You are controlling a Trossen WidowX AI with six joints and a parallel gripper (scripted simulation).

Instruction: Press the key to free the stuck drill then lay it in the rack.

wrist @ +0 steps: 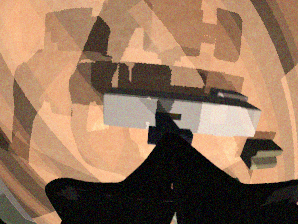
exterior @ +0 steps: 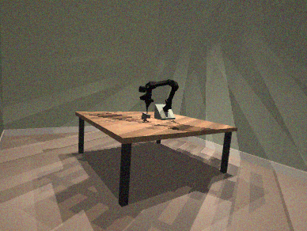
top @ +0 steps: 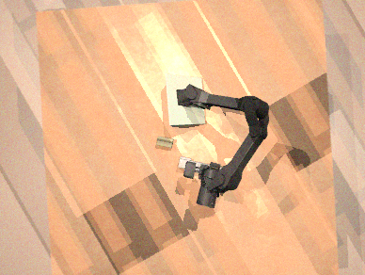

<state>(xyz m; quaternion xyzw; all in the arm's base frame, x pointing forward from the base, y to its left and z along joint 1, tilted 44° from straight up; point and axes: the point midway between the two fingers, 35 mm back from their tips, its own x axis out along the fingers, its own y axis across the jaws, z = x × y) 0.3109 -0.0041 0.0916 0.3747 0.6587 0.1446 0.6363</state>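
The drill is 20 mm behind my gripper tip, 50 mm to the right of it and 80 mm below it. From my gripper tip the other things lie so: small olive block 140 mm behind, 160 mm to the right, 110 mm below; light grey block 20 mm behind, 30 mm to the right, 90 mm below.
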